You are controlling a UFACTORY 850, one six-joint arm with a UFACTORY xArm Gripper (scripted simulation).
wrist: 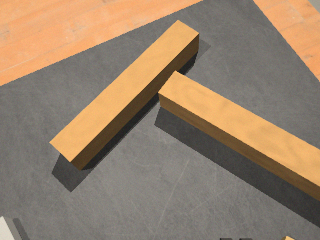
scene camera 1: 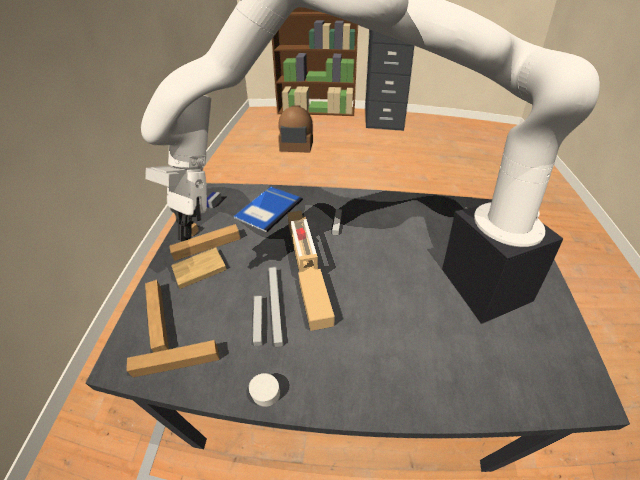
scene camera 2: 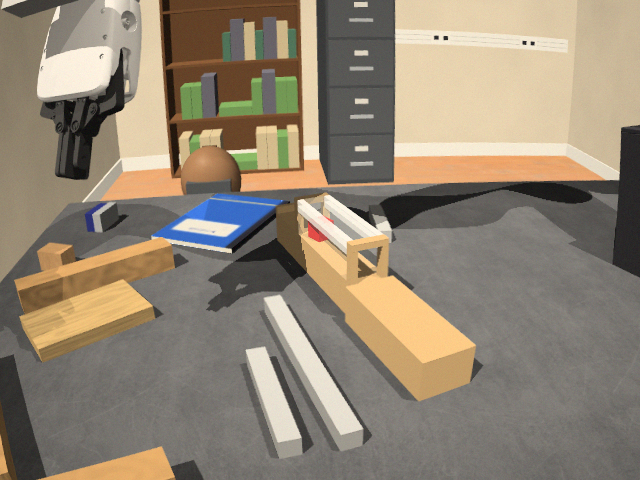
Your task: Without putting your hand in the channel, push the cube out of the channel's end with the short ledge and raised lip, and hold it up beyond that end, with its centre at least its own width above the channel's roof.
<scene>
A wooden bar shows in scene camera 1 and in scene camera 2; in the wrist view it is out of frame. One and the same spot on the wooden bar: (scene camera 2: pixel 145 259) is (scene camera 1: pixel 226 237).
</scene>
